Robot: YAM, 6 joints.
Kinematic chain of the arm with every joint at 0, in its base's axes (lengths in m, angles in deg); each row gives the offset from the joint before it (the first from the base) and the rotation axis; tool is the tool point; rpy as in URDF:
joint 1: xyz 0 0 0.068 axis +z
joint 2: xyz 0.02 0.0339 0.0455 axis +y
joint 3: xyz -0.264 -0.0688 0 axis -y
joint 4: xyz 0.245 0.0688 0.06 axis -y
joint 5: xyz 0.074 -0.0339 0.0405 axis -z
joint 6: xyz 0.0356 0 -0.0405 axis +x
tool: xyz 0 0 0 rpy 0 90 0
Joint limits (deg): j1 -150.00..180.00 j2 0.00..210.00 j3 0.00..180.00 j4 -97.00..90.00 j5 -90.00..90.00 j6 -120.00..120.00
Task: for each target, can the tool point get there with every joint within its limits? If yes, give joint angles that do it. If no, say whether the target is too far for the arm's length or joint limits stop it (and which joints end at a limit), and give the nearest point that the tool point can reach.
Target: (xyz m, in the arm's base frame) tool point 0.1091 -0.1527 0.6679
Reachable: yes | joints 128.78 77.08 165.42 63.82 -17.39 -48.47
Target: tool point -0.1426 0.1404 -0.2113
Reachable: yes | joints 132.80 176.80 50.02 44.72 -15.10 40.31
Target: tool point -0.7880 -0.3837 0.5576
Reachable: no: too far | nearest point -0.5008 -0.2824 0.4019 | short by 0.342 m
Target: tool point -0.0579 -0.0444 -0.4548
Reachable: no: joint limits stop it (at a limit: joint 2) | nearest point -0.0901 -0.0691 -0.3542 | short by 0.108 m
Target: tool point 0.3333 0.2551 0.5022
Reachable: yes | joints 34.42 107.92 109.97 40.37 -38.25 34.01
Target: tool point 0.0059 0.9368 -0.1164
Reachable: no: too far | nearest point 0.0039 0.6270 -0.0387 | short by 0.319 m
